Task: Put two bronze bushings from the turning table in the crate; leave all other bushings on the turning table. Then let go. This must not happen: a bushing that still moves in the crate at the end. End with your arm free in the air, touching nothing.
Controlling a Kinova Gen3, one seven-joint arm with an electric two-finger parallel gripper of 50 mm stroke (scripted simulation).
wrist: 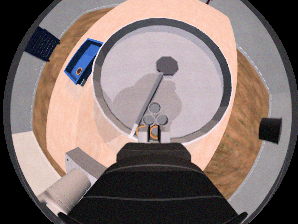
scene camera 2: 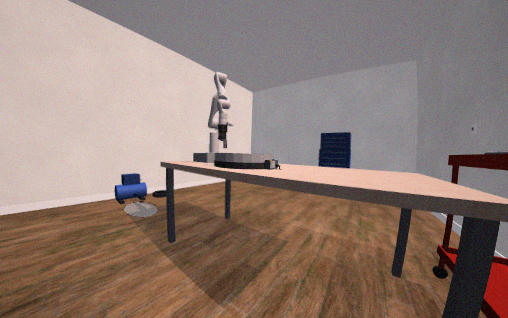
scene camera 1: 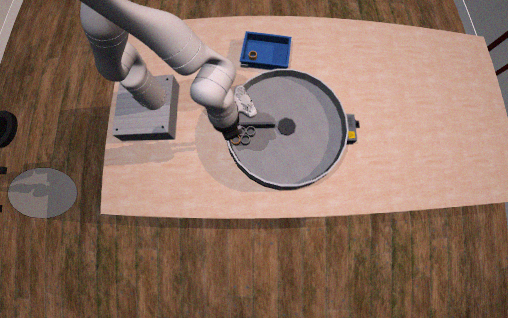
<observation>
The pictures show: the gripper, a blue crate and a grey turning table.
</observation>
